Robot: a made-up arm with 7 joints.
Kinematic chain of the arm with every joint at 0, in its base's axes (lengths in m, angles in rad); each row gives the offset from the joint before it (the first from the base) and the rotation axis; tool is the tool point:
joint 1: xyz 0 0 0 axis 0 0.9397 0.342
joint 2: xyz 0 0 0 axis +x
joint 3: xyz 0 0 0 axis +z
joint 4: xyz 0.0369 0 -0.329 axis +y
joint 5: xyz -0.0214 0 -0.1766 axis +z
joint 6: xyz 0 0 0 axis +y
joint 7: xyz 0 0 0 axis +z
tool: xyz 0 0 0
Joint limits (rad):
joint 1: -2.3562..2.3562
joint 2: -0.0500..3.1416
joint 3: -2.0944..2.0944
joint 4: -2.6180..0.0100
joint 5: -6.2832..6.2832
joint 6: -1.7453..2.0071
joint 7: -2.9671..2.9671
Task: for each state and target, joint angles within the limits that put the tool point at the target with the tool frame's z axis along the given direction. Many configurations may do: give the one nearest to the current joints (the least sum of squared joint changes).
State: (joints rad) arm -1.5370 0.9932 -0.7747 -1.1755 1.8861 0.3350 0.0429
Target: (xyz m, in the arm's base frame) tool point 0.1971 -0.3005 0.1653 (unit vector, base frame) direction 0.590 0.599 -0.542
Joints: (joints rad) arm -1.9934 0.1019 -0.7675 -1.6735 1.4176 -0.3228 0.0429
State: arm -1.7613 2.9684 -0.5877 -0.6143 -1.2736 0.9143 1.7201
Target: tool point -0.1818 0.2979 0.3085 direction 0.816 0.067 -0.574
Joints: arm -1.4844 2.5536 -0.3834 -1.1049 -1.0315 1.0727 1.7201
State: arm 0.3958 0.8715 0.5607 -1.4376 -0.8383 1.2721 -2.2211
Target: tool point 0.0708 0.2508 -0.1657 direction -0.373 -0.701 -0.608
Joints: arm 0.4919 0.8302 0.4050 -2.2032 -1.2147 1.1051 -2.2211
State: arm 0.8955 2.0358 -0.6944 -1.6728 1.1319 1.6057 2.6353
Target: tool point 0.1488 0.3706 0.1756 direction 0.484 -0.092 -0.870
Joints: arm 0.7209 2.6734 -1.1371 -1.3733 1.0122 1.7869 2.6353
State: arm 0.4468 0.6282 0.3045 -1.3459 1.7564 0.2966 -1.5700
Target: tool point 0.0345 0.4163 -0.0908 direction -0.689 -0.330 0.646
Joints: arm 0.7548 1.2693 0.5250 -1.4431 1.5886 0.5097 -1.5700
